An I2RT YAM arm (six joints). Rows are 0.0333 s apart.
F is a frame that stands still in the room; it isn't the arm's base.
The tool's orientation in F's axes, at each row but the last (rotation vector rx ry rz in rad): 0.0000 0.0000 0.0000; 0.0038 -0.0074 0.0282; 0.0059 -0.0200 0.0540; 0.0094 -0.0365 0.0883; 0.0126 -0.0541 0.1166; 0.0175 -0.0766 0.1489; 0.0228 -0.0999 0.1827; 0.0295 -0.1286 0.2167; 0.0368 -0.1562 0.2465; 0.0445 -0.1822 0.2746
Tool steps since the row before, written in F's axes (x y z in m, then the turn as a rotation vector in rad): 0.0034 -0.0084 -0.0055 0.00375 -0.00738 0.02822; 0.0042 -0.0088 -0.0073 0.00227 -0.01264 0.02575; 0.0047 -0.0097 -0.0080 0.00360 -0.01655 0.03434; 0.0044 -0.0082 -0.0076 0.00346 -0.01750 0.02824; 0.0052 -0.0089 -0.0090 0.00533 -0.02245 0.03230; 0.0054 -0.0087 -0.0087 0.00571 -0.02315 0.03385; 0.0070 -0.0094 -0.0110 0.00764 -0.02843 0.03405; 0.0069 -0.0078 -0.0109 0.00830 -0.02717 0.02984; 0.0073 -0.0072 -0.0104 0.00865 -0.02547 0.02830; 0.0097 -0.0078 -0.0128 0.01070 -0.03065 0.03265
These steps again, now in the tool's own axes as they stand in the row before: 0.0034 -0.0084 -0.0055 0.00375 -0.00738 0.02822; 0.0039 -0.0089 -0.0073 0.00210 -0.01260 0.02578; 0.0040 -0.0100 -0.0080 0.00339 -0.01654 0.03437; 0.0034 -0.0086 -0.0077 0.00295 -0.01752 0.02829; 0.0036 -0.0095 -0.0091 0.00445 -0.02261 0.03232; 0.0034 -0.0095 -0.0089 0.00484 -0.02334 0.03385; 0.0040 -0.0107 -0.0113 0.00580 -0.02888 0.03403; 0.0036 -0.0093 -0.0113 0.00616 -0.02786 0.02972; 0.0036 -0.0090 -0.0110 0.00665 -0.02633 0.02806; 0.0047 -0.0104 -0.0137 0.00802 -0.03179 0.03233
